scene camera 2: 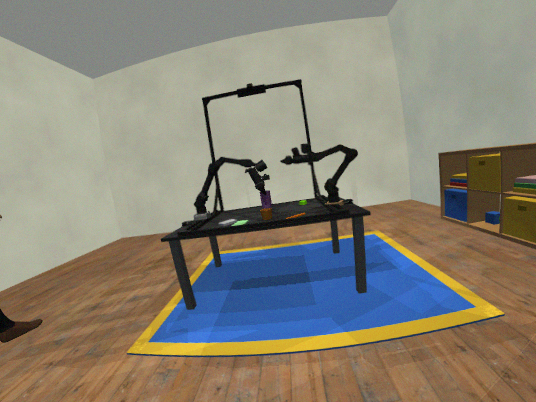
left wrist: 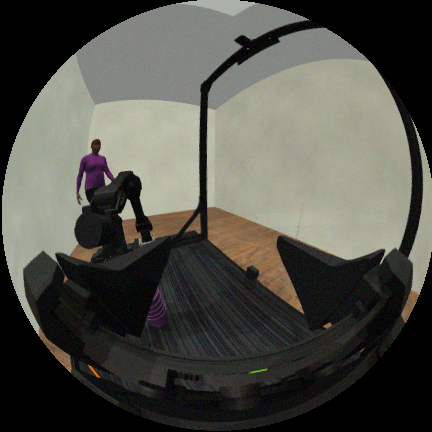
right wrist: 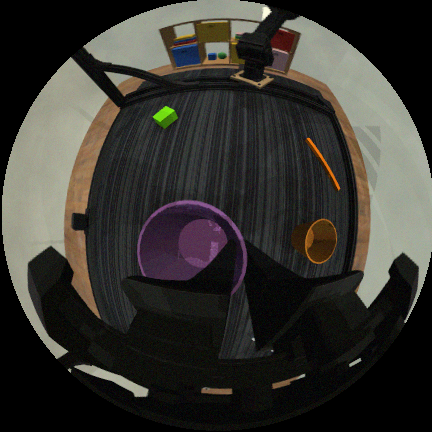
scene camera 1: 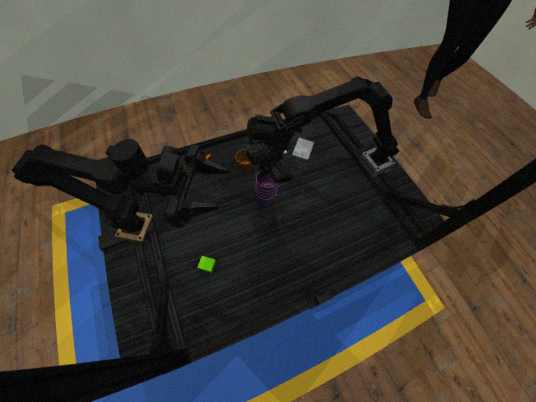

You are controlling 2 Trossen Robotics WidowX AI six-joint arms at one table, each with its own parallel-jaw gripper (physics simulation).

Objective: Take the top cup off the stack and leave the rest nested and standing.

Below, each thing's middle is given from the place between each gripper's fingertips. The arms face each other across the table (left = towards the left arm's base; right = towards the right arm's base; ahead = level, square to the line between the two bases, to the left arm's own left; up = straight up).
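Orange cup [right wrist: 316, 240]: my right gripper 10 cm above it, 15 cm short of it, 1 cm to the right of it.
My left hand, from the orange cup: 32 cm above it, 31 cm short of it, 13 cm to the left of it.
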